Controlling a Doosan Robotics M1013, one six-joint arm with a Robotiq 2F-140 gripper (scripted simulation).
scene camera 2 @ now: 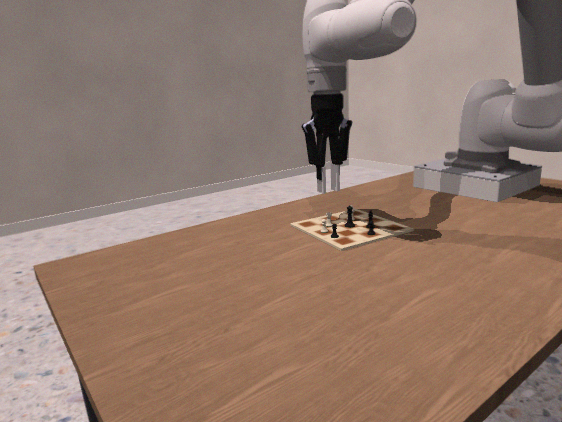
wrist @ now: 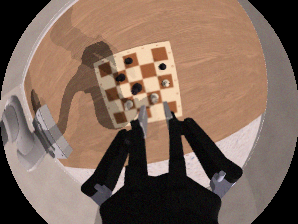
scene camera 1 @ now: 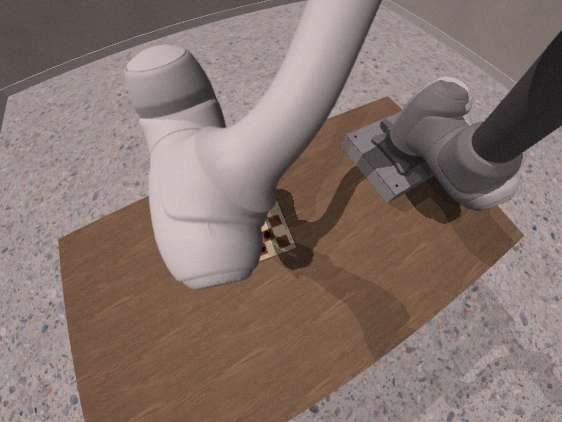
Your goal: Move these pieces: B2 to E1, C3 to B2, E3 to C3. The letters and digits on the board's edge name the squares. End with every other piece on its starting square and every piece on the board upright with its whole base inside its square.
Labels:
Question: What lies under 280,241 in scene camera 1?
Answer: A chessboard.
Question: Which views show the chessboard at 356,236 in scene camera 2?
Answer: Scene camera 2, the wrist view and scene camera 1: all of them.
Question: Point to a chessboard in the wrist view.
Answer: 144,69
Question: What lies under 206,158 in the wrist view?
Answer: My gripper.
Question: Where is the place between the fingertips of my gripper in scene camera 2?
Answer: At 328,191

